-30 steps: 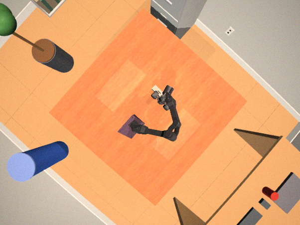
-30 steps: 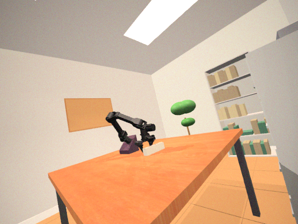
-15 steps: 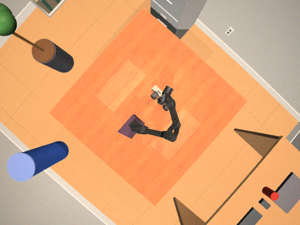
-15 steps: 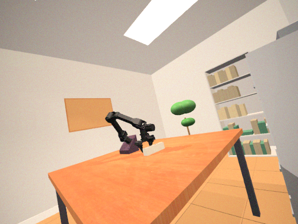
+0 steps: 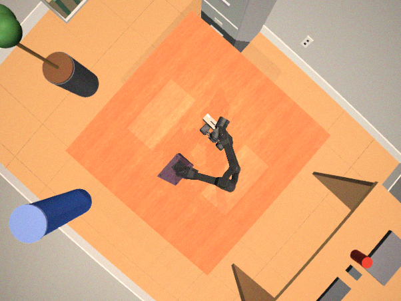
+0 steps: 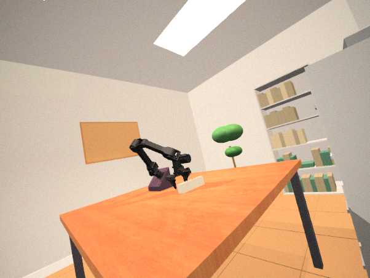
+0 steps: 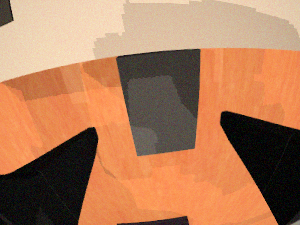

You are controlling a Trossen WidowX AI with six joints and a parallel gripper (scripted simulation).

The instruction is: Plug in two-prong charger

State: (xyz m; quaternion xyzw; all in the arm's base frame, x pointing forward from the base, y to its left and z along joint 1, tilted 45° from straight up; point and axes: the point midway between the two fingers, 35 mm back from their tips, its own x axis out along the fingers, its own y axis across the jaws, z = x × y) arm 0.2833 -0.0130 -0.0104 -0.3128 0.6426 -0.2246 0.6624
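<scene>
Right now my gripper tip is 4 cm short of the two-prong charger and 1 cm below it.
</scene>
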